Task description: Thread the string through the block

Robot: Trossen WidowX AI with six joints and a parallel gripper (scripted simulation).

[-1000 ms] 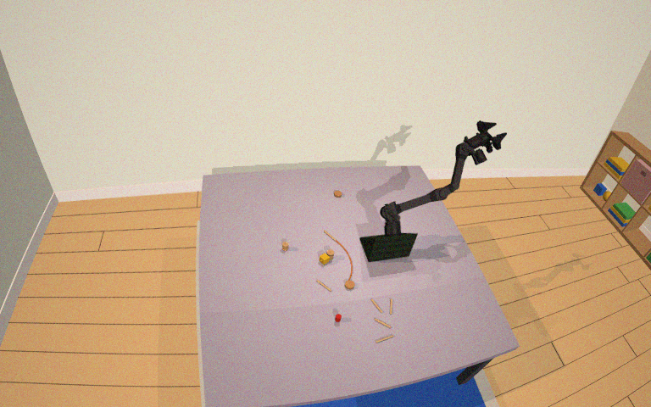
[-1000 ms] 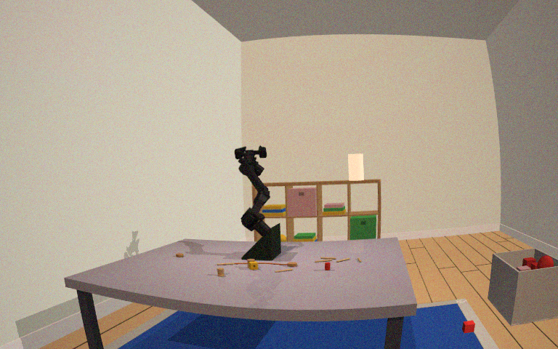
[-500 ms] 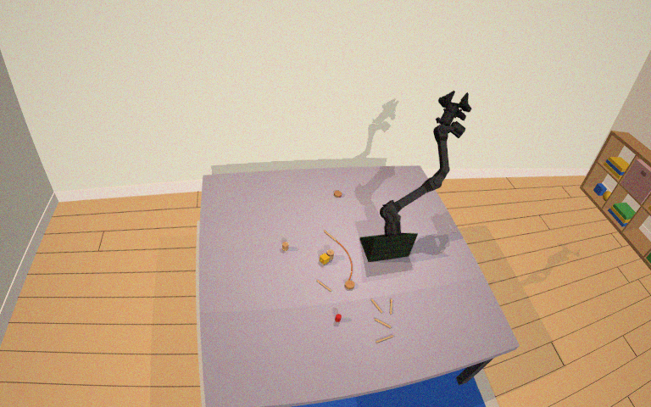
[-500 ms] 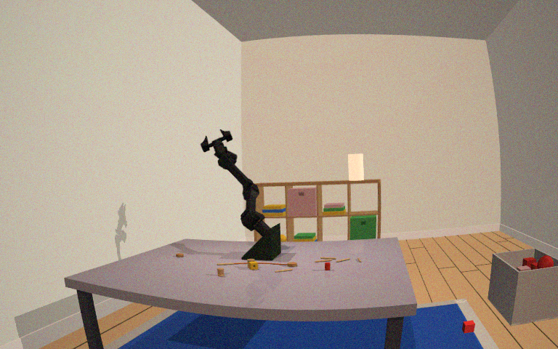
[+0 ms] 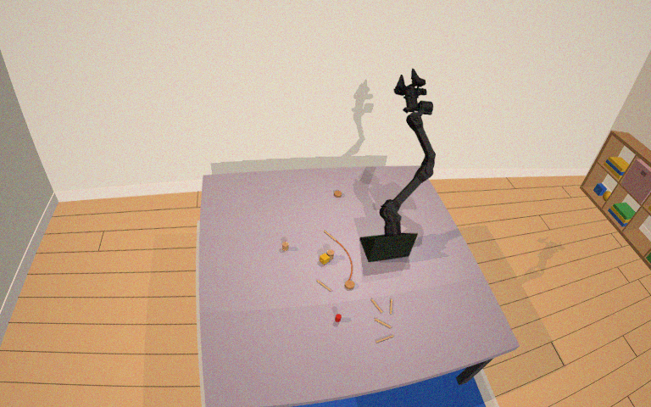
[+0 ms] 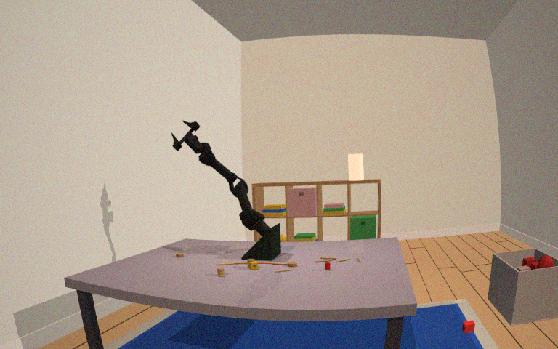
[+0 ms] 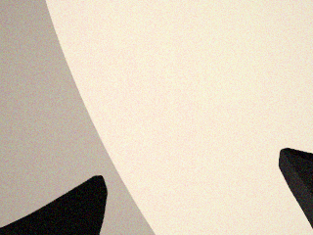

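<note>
My gripper tip is now 650 mm above the yellow block, 520 mm to the right of it and 500 mm short of it. From my gripper tip the other things lie so: wooden cylinder 650 mm below, 510 mm to the left, 470 mm ahead; red piece 830 mm to the left, 650 mm below, 530 mm ahead.
</note>
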